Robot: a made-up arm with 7 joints. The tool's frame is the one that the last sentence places.
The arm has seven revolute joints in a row. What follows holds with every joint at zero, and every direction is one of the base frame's.
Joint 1 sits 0.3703 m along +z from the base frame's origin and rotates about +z.
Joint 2 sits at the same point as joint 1 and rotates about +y.
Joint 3 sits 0.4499 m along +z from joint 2 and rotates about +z.
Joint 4 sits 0.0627 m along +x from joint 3 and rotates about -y.
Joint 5 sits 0.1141 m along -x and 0.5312 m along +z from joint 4 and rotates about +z.
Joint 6 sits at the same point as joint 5 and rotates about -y.
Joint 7 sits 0.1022 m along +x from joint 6 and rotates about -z.
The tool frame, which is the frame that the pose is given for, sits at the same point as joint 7; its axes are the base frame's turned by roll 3.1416, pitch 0 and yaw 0 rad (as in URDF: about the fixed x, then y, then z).
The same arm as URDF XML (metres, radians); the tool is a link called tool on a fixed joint. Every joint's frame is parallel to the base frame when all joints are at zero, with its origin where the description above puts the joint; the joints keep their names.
<robot name="arm">
  <joint name="joint 1" type="continuous">
    <parent link="base_link"/>
    <child link="link1"/>
    <origin xyz="0.0000 0.0000 0.3703" rpy="0.0000 0.0000 0.0000"/>
    <axis xyz="0 0 1"/>
  </joint>
  <joint name="joint 2" type="continuous">
    <parent link="link1"/>
    <child link="link2"/>
    <origin xyz="0.0000 0.0000 0.0000" rpy="0.0000 0.0000 0.0000"/>
    <axis xyz="0 1 0"/>
  </joint>
  <joint name="joint 3" type="continuous">
    <parent link="link2"/>
    <child link="link3"/>
    <origin xyz="0.0000 0.0000 0.4499" rpy="0.0000 0.0000 0.0000"/>
    <axis xyz="0 0 1"/>
  </joint>
  <joint name="joint 4" type="continuous">
    <parent link="link3"/>
    <child link="link4"/>
    <origin xyz="0.0627 0.0000 0.0000" rpy="0.0000 0.0000 0.0000"/>
    <axis xyz="0 -1 0"/>
  </joint>
  <joint name="joint 5" type="continuous">
    <parent link="link4"/>
    <child link="link5"/>
    <origin xyz="-0.1141 0.0000 0.5312" rpy="0.0000 0.0000 0.0000"/>
    <axis xyz="0 0 1"/>
  </joint>
  <joint name="joint 6" type="continuous">
    <parent link="link5"/>
    <child link="link6"/>
    <origin xyz="0.0000 0.0000 0.0000" rpy="0.0000 0.0000 0.0000"/>
    <axis xyz="0 -1 0"/>
  </joint>
  <joint name="joint 7" type="continuous">
    <parent link="link6"/>
    <child link="link7"/>
    <origin xyz="0.1022 0.0000 0.0000" rpy="0.0000 0.0000 0.0000"/>
    <axis xyz="0 0 -1"/>
  </joint>
  <joint name="tool_joint" type="fixed">
    <parent link="link7"/>
    <child link="tool"/>
    <origin xyz="0.0000 0.0000 0.0000" rpy="-3.1416 0.0000 0.0000"/>
  </joint>
  <link name="base_link"/>
  <link name="link1"/>
  <link name="link2"/>
  <link name="link3"/>
  <link name="link4"/>
  <link name="link5"/>
  <link name="link6"/>
  <link name="link7"/>
  <link name="tool"/>
</robot>

